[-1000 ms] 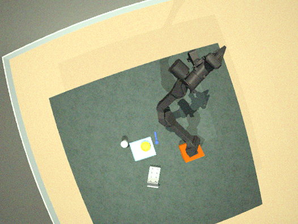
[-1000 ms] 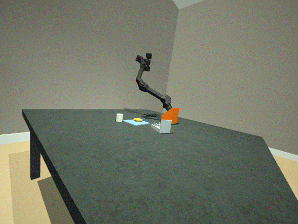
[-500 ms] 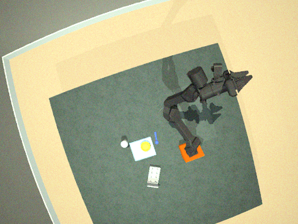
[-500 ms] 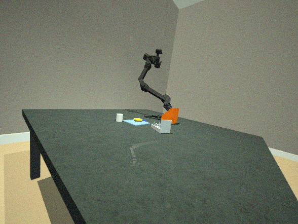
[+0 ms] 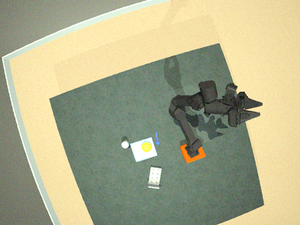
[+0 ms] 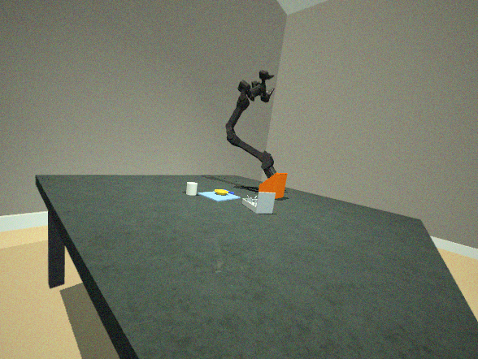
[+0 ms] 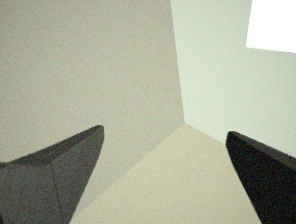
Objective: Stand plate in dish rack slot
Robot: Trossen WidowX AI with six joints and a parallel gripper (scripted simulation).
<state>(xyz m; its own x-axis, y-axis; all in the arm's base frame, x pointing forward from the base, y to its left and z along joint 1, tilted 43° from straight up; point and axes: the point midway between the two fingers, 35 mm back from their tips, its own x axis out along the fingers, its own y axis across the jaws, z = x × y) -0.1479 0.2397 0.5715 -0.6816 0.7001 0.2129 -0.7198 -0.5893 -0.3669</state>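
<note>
Now: gripper tip 47 cm short of the yellow plate, 7 cm to the right of it and 68 cm above it. From my gripper tip the other things lie so: dish rack (50 cm ahead, 28 cm to the left, 67 cm below); light blue mat (50 cm ahead, 8 cm to the left, 69 cm below); small white cup (59 cm ahead, 67 cm below).
</note>
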